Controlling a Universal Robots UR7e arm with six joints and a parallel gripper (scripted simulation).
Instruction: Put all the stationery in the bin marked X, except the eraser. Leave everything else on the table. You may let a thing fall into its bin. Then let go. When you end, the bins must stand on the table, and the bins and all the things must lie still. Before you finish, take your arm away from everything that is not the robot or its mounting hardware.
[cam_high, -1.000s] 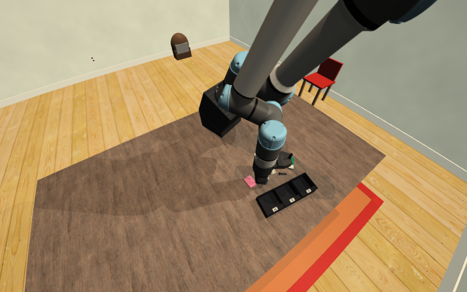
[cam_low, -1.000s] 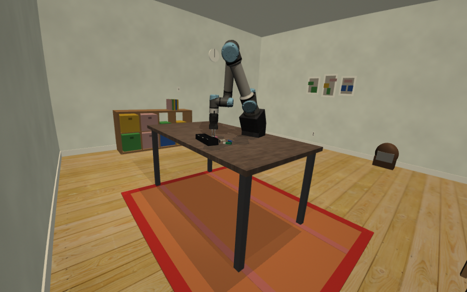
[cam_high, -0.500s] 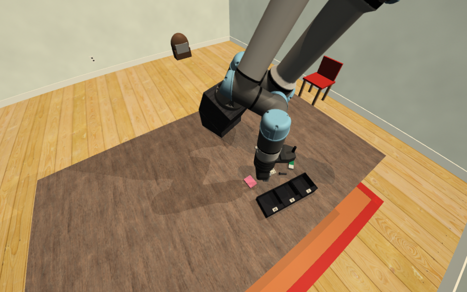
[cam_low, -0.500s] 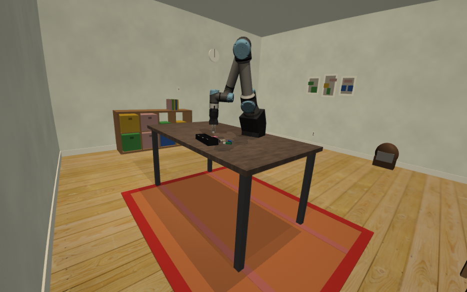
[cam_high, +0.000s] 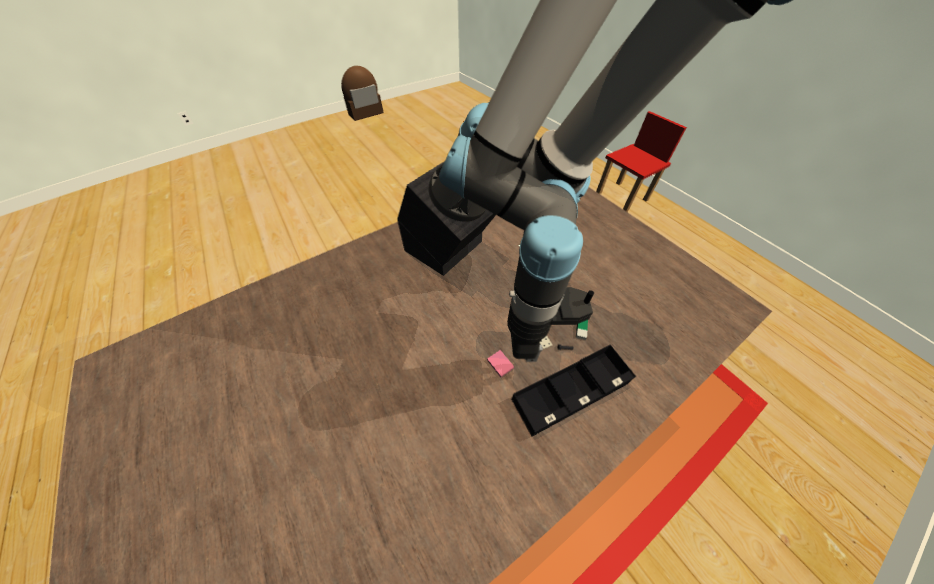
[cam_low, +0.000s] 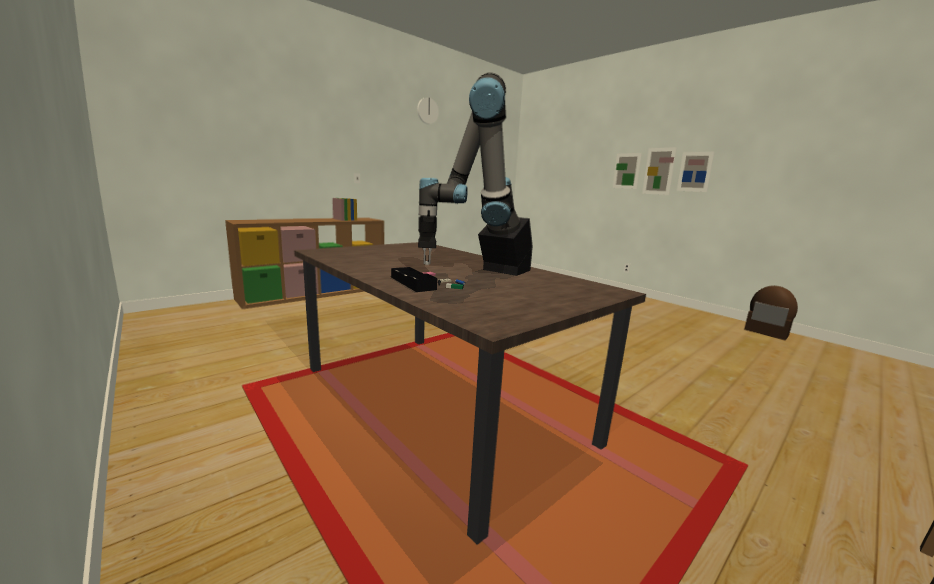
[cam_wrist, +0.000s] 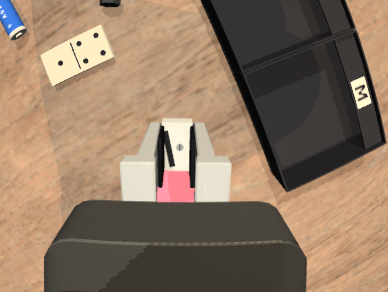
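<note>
Right now the pink sticky-note pad is 80 mm below my hand, 40 mm to the right of it and 40 mm behind it. The rest, counted from my hand: domino (80 mm to the left, 80 mm below, 20 mm behind); then pencil sharpener (10 mm below); then black three-part bin (100 mm ahead, 60 mm below, 30 mm to the left).
</note>
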